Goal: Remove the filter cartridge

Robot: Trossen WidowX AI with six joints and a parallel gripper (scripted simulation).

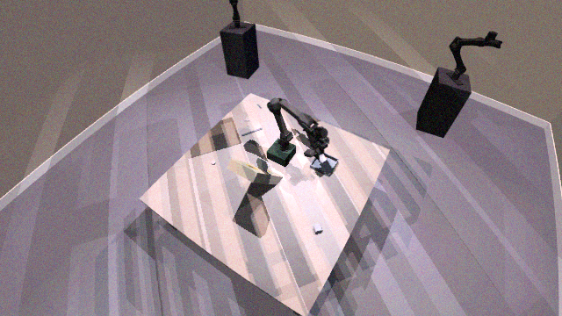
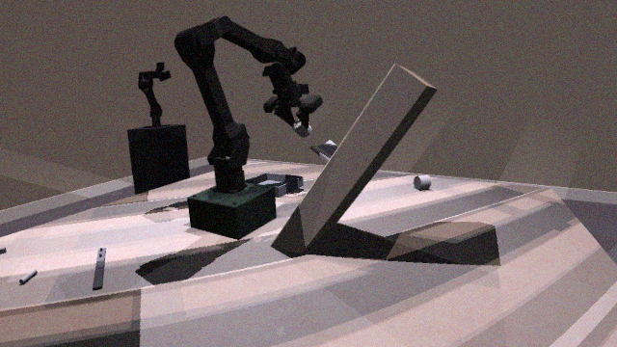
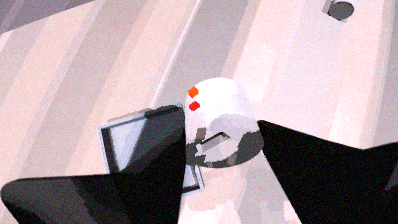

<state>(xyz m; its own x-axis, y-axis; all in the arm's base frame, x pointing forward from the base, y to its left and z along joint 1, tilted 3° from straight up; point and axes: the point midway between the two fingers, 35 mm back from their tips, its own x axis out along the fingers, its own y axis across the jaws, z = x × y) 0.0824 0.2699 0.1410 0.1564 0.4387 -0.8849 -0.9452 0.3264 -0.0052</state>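
Now: the blue-grey tray 190 mm below my gripper tip, 110 mm behind it and 10 mm to the left of it. From my gripper tip the other things lie so: filter cartridge right at my gripper tip; small white rod 700 mm to the right, 290 mm behind, 200 mm below; service panel 330 mm to the right, 240 mm ahead, 20 mm below.
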